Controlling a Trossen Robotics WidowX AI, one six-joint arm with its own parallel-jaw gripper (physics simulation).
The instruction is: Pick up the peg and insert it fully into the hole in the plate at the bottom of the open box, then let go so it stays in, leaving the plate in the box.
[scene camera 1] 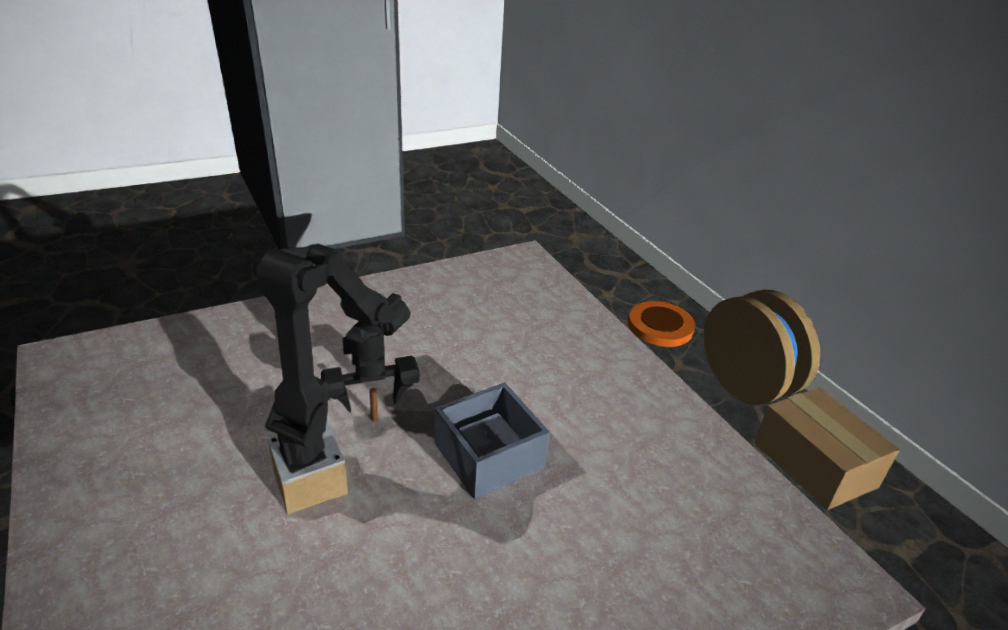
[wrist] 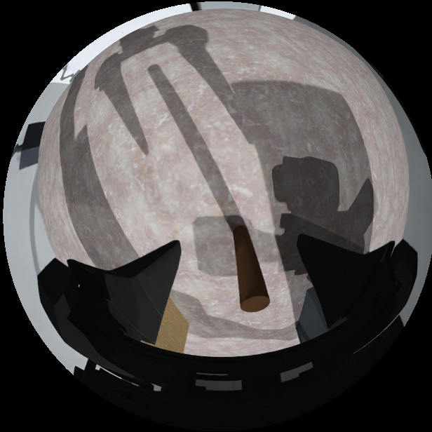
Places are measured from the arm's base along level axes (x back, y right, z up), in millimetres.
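Pixels of known places: gripper, fingertip midpoint: (scene camera 1: 372,406); arm's base at its link origin: (scene camera 1: 302,453).
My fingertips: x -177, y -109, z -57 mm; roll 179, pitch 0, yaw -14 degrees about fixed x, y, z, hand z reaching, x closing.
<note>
Ahead of a thing's pixels: the offset from my fingertips to its top centre. Level surfaces: height alone.
The brown peg {dz +50, dx -1, dy +6 mm} (scene camera 1: 373,407) (wrist: 251,272) stands upright on the table, its round top facing the wrist camera. My gripper (scene camera 1: 373,401) (wrist: 241,244) points down and is open, its fingers wide apart on either side of the peg, with gaps on both sides in the wrist view. The peg's upper part reaches up between the fingers. The open grey-blue box {dz +67, dx -155, dy +208 mm} (scene camera 1: 511,464) stands to the right of the gripper, and part of it shows in the wrist view (wrist: 311,320) behind the right finger. The plate {dz +30, dx -155, dy +208 mm} (scene camera 1: 475,438) lies dark at the box bottom; its hole is hard to make out.
The arm's base block (scene camera 1: 315,488) (wrist: 173,330) stands left of the peg. The table {dz -30 mm} (scene camera 1: 223,579) carries shadows of the arm and box. Beyond its right edge are an orange ring (scene camera 1: 643,338), a large spool (scene camera 1: 745,349) and a cardboard box (scene camera 1: 802,453).
</note>
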